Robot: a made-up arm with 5 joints. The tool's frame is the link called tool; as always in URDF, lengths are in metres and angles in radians. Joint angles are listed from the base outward. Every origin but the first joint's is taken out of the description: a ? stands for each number. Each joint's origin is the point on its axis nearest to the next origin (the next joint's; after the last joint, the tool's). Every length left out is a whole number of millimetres.
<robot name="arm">
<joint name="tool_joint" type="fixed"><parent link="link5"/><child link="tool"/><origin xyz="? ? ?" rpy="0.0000 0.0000 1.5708"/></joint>
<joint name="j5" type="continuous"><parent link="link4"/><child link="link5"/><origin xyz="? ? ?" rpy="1.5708 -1.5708 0.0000"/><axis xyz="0 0 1"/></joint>
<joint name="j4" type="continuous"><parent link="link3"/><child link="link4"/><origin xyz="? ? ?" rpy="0.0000 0.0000 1.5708"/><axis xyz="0 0 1"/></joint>
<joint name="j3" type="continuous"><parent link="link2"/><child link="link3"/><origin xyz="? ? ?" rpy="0.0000 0.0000 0.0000"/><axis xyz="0 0 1"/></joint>
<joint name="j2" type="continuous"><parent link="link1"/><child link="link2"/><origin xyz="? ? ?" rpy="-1.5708 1.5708 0.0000"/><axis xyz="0 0 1"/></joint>
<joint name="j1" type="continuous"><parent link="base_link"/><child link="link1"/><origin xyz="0.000 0.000 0.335" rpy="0.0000 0.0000 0.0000"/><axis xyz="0 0 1"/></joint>
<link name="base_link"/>
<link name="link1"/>
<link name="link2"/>
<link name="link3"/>
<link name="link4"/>
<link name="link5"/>
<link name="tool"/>
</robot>
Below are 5 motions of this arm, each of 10 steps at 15 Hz.
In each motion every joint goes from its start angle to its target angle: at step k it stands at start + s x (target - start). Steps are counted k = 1, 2, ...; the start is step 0. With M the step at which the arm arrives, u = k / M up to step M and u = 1 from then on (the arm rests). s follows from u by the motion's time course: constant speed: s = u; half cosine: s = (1 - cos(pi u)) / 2; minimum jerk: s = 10 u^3 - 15 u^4 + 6 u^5.
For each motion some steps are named. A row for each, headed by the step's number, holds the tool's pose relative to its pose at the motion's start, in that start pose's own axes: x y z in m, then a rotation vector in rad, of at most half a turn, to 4 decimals.
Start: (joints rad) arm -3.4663 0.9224 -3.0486 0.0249 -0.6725
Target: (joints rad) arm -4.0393 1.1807 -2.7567 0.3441 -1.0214
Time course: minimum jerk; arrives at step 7
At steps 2, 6, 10:
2: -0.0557 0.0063 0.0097 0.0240 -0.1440 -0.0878
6: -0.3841 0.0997 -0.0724 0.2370 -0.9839 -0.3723
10: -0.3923 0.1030 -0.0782 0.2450 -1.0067 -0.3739

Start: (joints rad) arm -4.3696 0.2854 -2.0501 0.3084 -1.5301
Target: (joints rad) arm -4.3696 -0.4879 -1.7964 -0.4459 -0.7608
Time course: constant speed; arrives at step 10
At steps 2, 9, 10:
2: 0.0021 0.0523 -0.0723 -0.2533 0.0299 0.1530
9: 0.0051 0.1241 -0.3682 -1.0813 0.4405 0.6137
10: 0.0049 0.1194 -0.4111 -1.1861 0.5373 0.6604

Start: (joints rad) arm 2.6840 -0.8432 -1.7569 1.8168 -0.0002
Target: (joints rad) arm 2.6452 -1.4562 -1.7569 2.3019 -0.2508
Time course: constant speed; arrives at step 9
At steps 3, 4, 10:
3: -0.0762 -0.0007 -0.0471 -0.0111 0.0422 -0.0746
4: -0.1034 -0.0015 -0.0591 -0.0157 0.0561 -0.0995
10: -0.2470 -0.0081 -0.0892 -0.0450 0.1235 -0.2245

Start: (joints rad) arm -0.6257 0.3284 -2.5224 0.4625 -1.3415
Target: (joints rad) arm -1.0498 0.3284 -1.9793 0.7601 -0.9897
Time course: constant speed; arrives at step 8
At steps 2, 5, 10:
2: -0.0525 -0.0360 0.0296 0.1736 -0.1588 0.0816
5: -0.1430 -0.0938 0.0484 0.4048 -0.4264 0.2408
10: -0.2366 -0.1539 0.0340 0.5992 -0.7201 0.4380

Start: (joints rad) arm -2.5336 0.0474 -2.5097 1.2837 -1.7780
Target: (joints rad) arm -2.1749 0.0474 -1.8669 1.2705 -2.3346
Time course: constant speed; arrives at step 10
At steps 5, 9, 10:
5: 0.0706 -0.0366 0.0897 0.2445 0.2524 -0.3695
9: 0.1414 -0.0871 0.1386 0.3985 0.4863 -0.6892
10: 0.1598 -0.1026 0.1471 0.4315 0.5487 -0.7712

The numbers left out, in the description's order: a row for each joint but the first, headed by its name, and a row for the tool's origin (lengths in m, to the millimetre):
tool: 0.000 0.000 0.000
j5: -0.068 -0.087 0.000
j4: 0.244 -0.055 0.000
j3: -0.252 -0.047 0.000
j2: 0.000 0.000 0.000

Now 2 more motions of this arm.
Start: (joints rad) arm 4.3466 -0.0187 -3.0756 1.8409 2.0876
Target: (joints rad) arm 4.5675 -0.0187 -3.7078 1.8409 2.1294
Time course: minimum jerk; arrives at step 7
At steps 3, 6, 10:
3: 0.0049 0.0145 -0.0658 0.1612 -0.1855 -0.0010
6: 0.0485 0.0538 -0.1597 0.4163 -0.5031 0.0375
10: 0.0509 0.0557 -0.1627 0.4257 -0.5154 0.0399

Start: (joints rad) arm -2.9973 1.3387 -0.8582 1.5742 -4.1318
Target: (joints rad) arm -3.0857 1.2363 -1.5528 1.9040 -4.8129
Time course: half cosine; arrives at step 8
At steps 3, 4, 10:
3: 0.0122 0.0112 -0.0641 0.1170 -0.0884 -0.2208
4: 0.0254 0.0235 -0.1012 0.1987 -0.1318 -0.3548
10: 0.0781 0.0718 -0.1821 0.4419 -0.1990 -0.6901

